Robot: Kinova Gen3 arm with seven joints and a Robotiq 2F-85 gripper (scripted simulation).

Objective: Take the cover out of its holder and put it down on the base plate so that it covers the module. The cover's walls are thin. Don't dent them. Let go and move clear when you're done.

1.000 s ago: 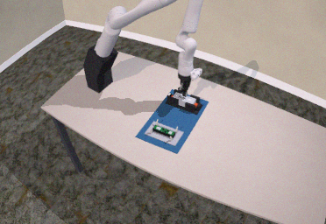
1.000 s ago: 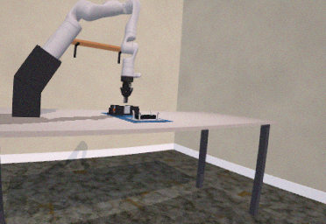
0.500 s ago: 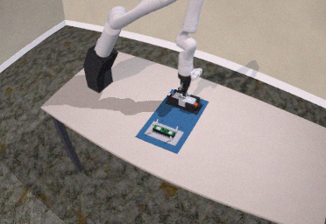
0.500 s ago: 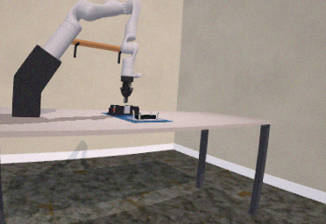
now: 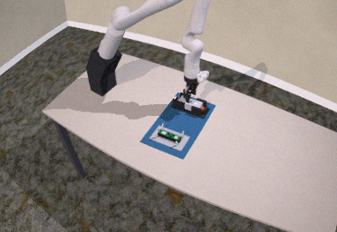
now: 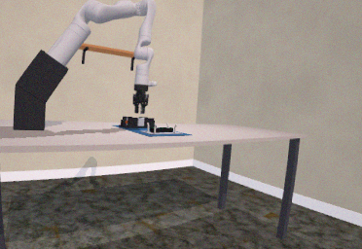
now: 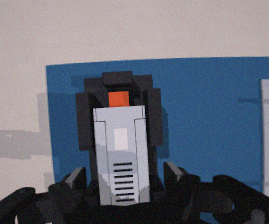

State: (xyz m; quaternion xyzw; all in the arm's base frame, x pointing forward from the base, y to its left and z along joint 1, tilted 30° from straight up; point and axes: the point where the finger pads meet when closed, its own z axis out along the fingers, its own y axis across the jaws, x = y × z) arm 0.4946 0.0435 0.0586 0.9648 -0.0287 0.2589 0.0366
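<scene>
Now: hand 60 mm above the light grey cover.
</scene>
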